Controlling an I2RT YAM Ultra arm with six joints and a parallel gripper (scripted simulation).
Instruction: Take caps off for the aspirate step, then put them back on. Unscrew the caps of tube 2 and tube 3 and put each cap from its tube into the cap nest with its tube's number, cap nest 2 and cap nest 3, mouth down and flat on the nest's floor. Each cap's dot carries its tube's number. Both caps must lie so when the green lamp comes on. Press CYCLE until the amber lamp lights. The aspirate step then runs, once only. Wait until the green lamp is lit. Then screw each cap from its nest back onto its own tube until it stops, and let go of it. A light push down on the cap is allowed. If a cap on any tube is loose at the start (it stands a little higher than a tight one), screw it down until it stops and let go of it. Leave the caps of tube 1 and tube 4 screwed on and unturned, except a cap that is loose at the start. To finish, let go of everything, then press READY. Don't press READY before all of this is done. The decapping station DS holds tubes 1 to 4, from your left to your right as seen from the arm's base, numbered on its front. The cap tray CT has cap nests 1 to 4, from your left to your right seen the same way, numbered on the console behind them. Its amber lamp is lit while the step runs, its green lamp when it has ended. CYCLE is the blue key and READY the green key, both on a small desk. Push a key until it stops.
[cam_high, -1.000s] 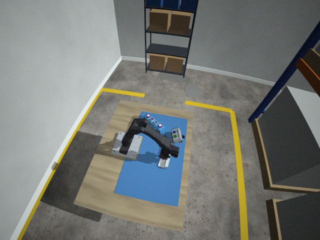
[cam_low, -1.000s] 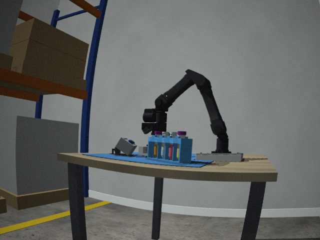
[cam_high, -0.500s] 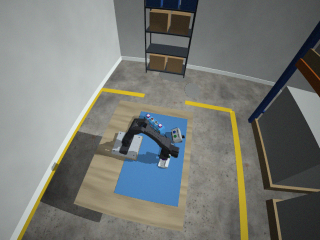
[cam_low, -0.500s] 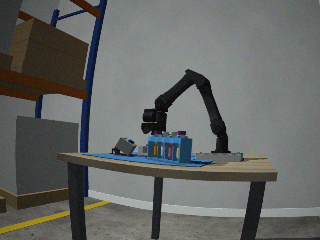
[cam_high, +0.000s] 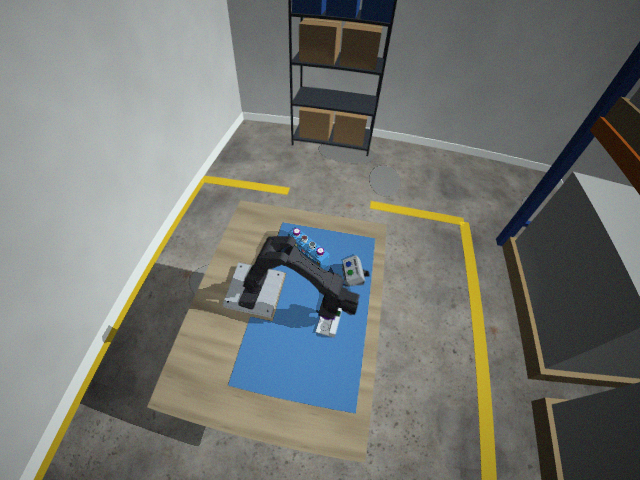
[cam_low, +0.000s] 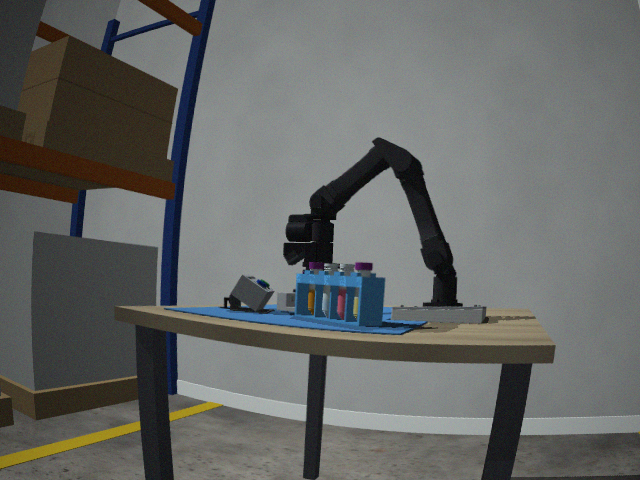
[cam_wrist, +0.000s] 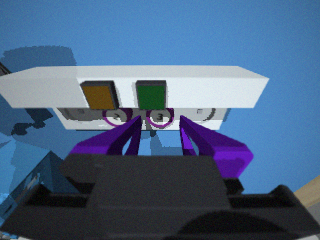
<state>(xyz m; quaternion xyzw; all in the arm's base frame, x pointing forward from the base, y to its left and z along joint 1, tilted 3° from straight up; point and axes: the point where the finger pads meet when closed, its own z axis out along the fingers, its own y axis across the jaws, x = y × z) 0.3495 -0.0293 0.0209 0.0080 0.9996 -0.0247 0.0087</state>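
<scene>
Right now my hand is 50 mm short of the green key, 210 mm to the right of it and 30 mm below it. The rest, counted from my hand: grey key desk (60 mm ahead, 230 mm to the left, 20 mm above); then blue key (30 mm ahead, 250 mm to the left, 30 mm above).
</scene>
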